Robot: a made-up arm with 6 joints. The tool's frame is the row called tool. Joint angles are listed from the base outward. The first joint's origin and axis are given. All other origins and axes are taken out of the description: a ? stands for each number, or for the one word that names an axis. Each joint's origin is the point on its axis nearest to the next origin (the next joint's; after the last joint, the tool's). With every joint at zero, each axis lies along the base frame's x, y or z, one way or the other. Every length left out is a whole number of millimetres.
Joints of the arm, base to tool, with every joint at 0 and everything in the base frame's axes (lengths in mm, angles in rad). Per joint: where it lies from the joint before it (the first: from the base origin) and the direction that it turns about. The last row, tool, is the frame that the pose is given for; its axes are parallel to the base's.
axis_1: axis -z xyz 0 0 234
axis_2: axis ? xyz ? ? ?
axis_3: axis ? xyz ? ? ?
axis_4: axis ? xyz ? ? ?
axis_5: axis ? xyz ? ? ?
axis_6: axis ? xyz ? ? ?
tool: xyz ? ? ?
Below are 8 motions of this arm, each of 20 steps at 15 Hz.
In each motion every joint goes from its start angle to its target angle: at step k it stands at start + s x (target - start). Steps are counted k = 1, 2, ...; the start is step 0. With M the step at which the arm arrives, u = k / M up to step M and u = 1 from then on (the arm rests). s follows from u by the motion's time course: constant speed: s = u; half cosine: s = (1 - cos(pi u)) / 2; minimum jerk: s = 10 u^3 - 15 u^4 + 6 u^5.
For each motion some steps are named. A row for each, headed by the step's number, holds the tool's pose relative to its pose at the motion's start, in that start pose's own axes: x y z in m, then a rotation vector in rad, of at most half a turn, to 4 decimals.
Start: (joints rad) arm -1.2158 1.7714 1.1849 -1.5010 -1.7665 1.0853
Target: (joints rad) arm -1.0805 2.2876 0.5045 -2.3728 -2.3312 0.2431
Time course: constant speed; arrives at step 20
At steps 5, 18, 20:
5: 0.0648 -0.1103 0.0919 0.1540 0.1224 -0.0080
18: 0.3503 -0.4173 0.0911 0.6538 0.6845 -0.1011
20: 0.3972 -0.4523 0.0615 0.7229 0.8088 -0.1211

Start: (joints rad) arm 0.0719 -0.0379 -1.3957 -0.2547 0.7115 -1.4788
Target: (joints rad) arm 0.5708 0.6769 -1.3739 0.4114 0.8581 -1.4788
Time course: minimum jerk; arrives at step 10
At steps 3, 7, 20:
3: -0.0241 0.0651 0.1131 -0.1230 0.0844 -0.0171
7: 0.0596 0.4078 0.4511 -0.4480 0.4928 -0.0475
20: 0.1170 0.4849 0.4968 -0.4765 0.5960 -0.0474

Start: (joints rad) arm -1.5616 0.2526 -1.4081 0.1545 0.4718 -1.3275
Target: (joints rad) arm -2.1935 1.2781 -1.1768 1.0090 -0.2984 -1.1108
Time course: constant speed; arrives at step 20
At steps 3, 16, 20:
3: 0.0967 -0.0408 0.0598 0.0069 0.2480 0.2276
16: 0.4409 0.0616 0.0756 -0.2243 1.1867 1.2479
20: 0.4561 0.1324 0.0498 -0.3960 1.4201 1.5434

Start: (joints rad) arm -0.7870 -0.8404 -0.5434 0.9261 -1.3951 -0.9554
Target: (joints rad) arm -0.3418 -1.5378 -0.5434 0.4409 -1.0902 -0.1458
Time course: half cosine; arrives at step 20
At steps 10, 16, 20:
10: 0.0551 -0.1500 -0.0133 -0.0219 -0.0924 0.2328
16: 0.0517 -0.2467 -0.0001 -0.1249 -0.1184 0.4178
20: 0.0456 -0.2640 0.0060 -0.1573 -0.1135 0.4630

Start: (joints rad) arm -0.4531 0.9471 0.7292 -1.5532 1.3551 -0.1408
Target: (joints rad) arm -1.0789 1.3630 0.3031 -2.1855 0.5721 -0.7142
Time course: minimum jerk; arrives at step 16
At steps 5, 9, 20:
5: -0.0297 0.0864 -0.0384 0.1311 -0.0175 -0.3319
9: -0.0016 0.3992 -0.1222 0.4243 -0.1167 -1.1147
20: 0.1982 0.6881 -0.1919 0.6429 -0.3110 -1.7370

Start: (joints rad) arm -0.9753 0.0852 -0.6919 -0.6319 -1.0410 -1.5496
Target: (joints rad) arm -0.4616 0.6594 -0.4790 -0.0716 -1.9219 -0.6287
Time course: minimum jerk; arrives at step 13
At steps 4, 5, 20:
4: 0.0990 0.0304 -0.0590 0.0762 0.1615 0.1170
5: 0.1673 0.0579 -0.1085 0.1437 0.2631 0.2060
20: 0.4886 0.4068 -0.4422 0.7328 0.6878 0.8299

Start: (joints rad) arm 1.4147 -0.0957 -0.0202 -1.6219 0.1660 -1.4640
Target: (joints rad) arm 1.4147 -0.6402 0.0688 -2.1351 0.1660 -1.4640
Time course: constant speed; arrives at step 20
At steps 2, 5, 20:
2: 0.0040 -0.0079 0.0276 -0.0021 0.0092 0.0007
5: 0.0096 -0.0169 0.0698 -0.0055 0.0229 0.0000
20: 0.0301 -0.0077 0.2863 -0.0291 0.0813 -0.0327

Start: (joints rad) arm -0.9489 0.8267 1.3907 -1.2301 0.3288 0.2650
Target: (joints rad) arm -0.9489 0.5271 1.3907 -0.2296 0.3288 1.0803
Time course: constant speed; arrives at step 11
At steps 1, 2, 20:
1: 0.0413 0.0014 0.0102 0.0390 0.0913 0.0815
2: 0.0831 0.0046 0.0138 0.0868 0.1786 0.1635
20: 0.3538 0.1735 -0.1451 0.8689 0.7082 0.8746

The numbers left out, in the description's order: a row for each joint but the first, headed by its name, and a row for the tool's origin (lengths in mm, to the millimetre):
axis_2: axis -y, xyz 109 185 0
axis_3: axis +z, xyz 17 0 -454
axis_4: axis +y, xyz 162 49 0
axis_5: axis -x, xyz -133 0 -232
axis_6: axis +z, xyz 0 -2 355
tool: xyz -57 -329 0

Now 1 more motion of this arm.
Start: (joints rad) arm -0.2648 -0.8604 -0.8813 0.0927 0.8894 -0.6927
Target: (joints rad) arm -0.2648 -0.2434 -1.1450 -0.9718 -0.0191 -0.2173
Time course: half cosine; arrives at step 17
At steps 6, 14, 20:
6: 0.0124 0.0300 -0.0992 0.4438 0.0344 -0.2060
14: 0.1081 0.3322 -0.3060 1.3651 -0.3732 -0.6522
20: 0.1389 0.3756 -0.3158 1.4385 -0.4652 -0.7055

